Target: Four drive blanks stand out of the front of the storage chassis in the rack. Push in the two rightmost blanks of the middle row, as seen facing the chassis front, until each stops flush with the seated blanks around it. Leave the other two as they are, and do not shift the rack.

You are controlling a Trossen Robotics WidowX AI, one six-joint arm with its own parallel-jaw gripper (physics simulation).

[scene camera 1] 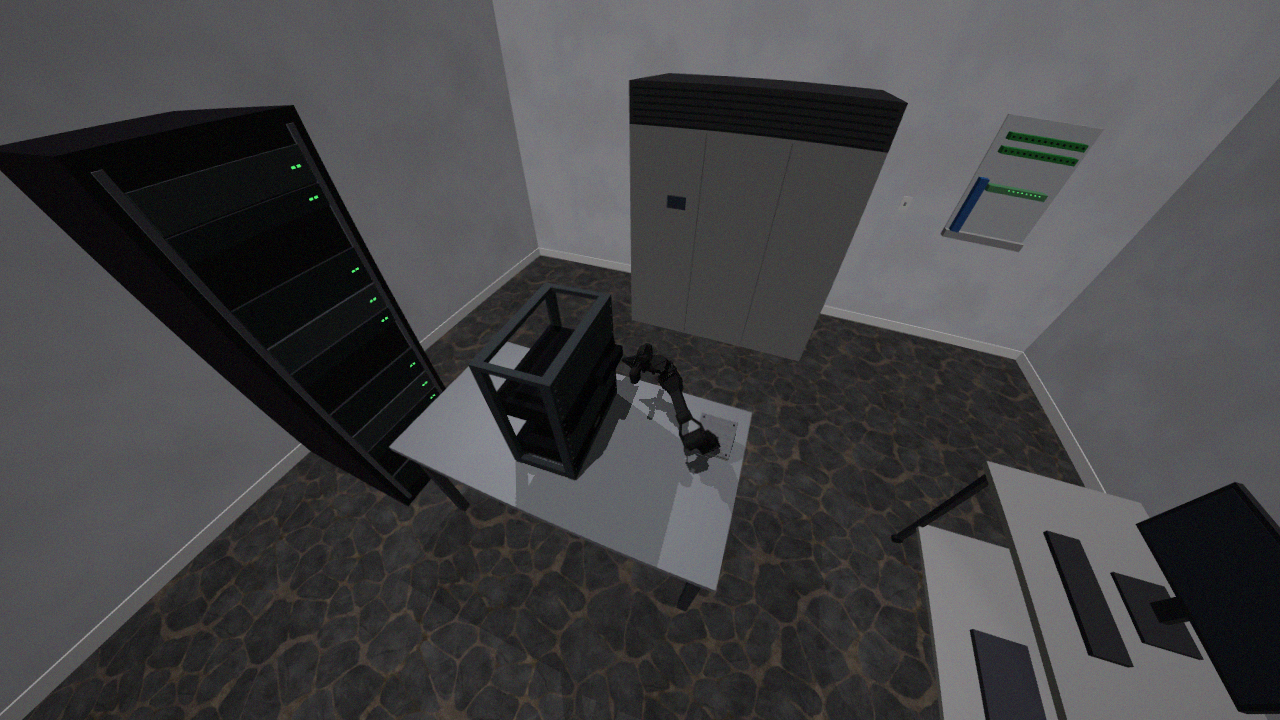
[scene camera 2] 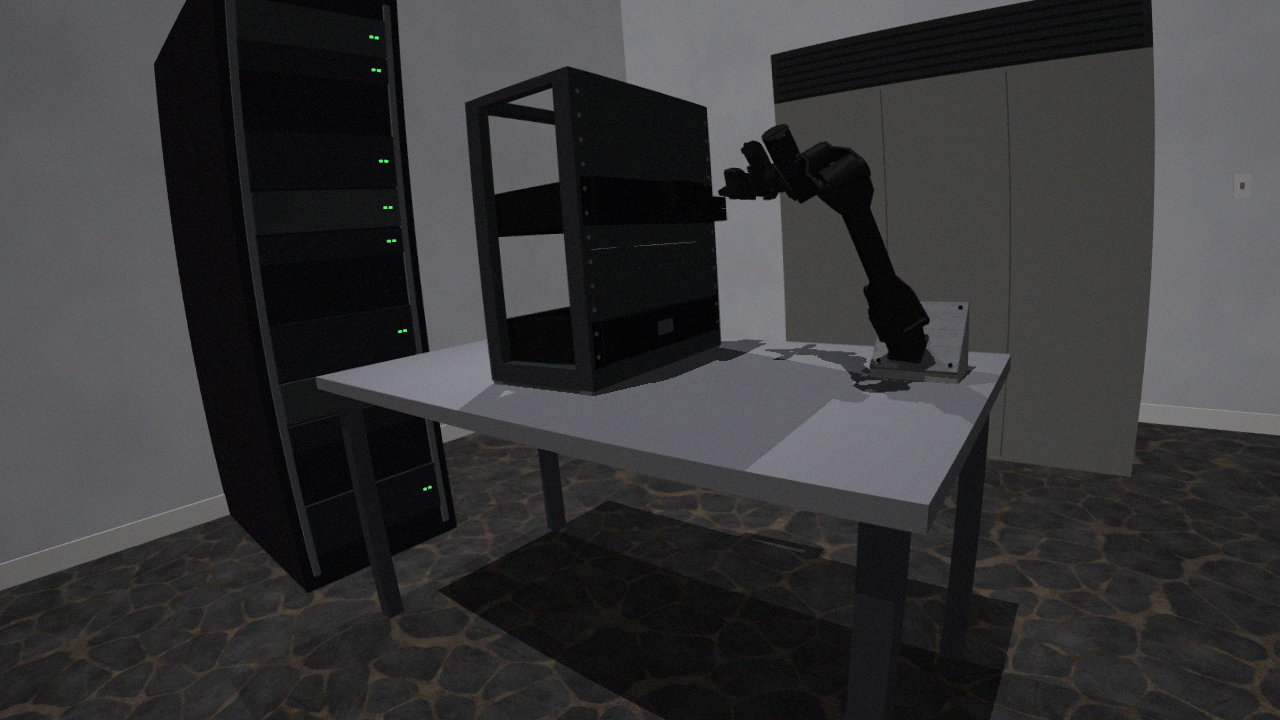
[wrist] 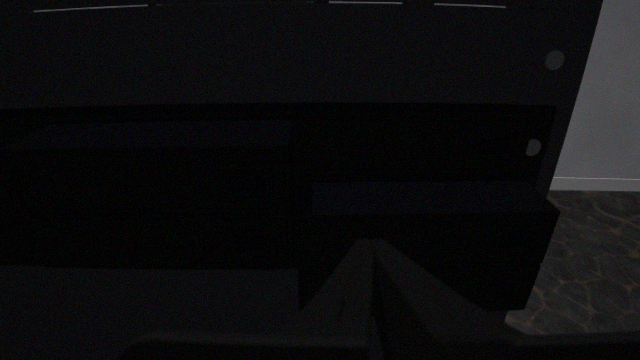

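Seen in the pictures: gripper, fingertip midpoint: (scene camera 1: 622,359) (scene camera 2: 719,193) (wrist: 369,252); arm's base, link origin: (scene camera 1: 709,441) (scene camera 2: 908,347).
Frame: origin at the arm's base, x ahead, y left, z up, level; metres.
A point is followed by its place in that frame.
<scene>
The rack (scene camera 1: 561,429) @(y 0.381, x 0.457, z 0.321 m) (scene camera 2: 575,268) @(y 0.386, x 0.473, z 0.183 m) stands on the table with the dark storage chassis (scene camera 2: 644,198) @(y 0.198, x 0.461, z 0.310 m) (wrist: 425,145) @(y -0.037, x 0.490, z 0.333 m) across its front. A dark block of blank fronts (scene camera 2: 719,208) @(y -0.066, x 0.464, z 0.291 m) (wrist: 450,240) @(y -0.046, x 0.456, z 0.304 m) juts out at the chassis's right end. In the wrist view, another projecting dark part (wrist: 170,135) @(y 0.066, x 0.454, z 0.346 m) shows to its left. Rows and seams between blanks are too dark to tell apart. My gripper (scene camera 1: 626,360) @(y -0.011, x 0.423, z 0.321 m) (scene camera 2: 723,191) @(y -0.011, x 0.423, z 0.321 m) (wrist: 369,252) @(y -0.011, x 0.423, z 0.321 m) is shut and empty. Its tips point at the chassis and overlap the left part of the right-hand block in the wrist view. Contact cannot be told.
The arm's base plate (scene camera 1: 729,437) @(y -0.037, x -0.076, z 0.029 m) (scene camera 2: 948,335) @(y -0.028, x -0.068, z 0.022 m) is on the table (scene camera 1: 617,510) @(y 0.421, x 0.240, z -0.055 m) (scene camera 2: 680,420) @(y 0.424, x 0.215, z -0.055 m). A tall server cabinet (scene camera 2: 192,268) stands behind the rack's left side. A grey cabinet (scene camera 1: 742,232) (scene camera 2: 1074,268) stands behind the arm. A desk (scene camera 1: 1065,573) with a monitor (scene camera 1: 1226,582) is at right.
</scene>
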